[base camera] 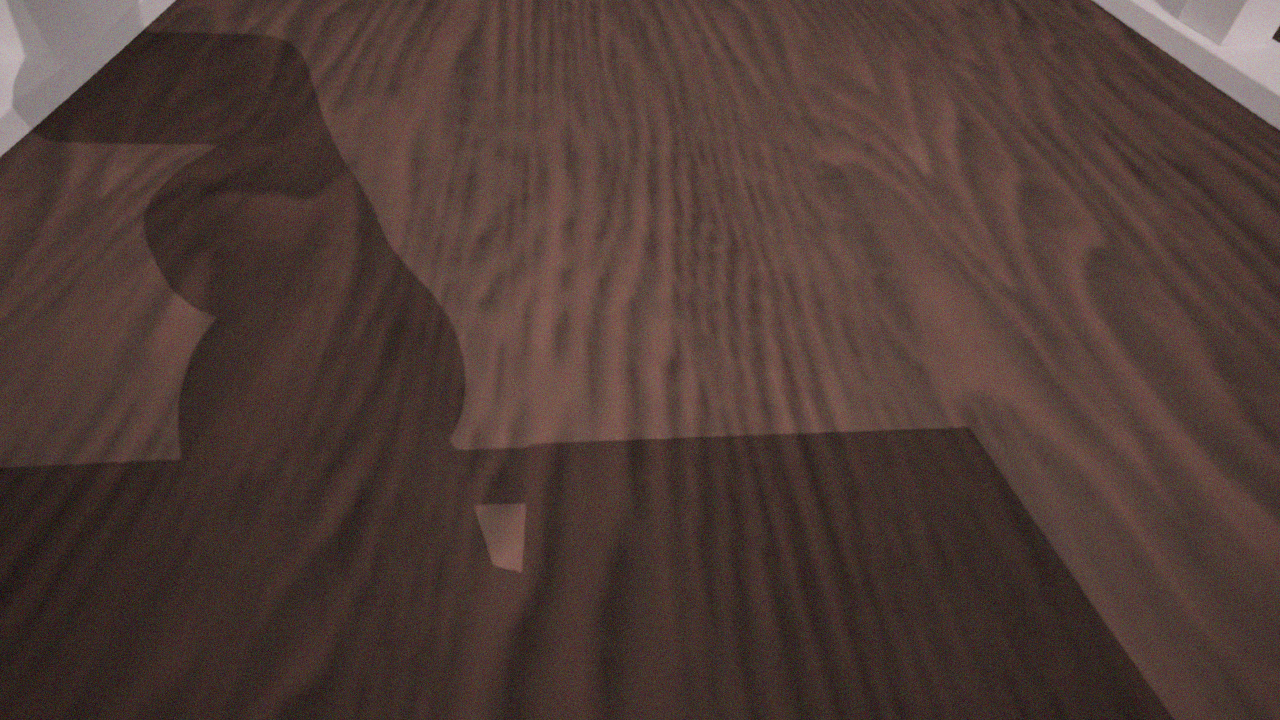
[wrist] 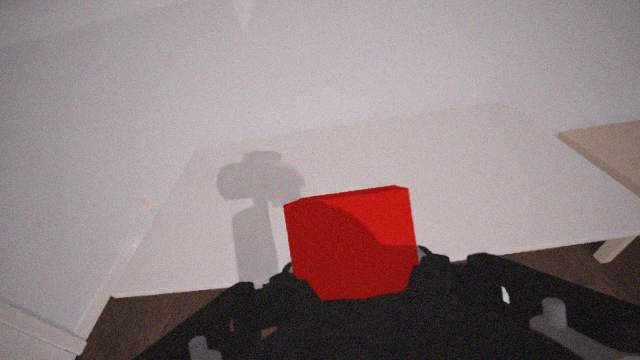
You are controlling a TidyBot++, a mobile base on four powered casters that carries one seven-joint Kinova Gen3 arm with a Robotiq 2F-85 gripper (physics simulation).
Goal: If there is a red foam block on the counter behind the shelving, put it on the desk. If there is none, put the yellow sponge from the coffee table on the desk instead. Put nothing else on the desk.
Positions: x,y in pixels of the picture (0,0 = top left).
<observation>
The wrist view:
my gripper: 355,261
red foam block: 358,244
white desk: 485,178
</observation>
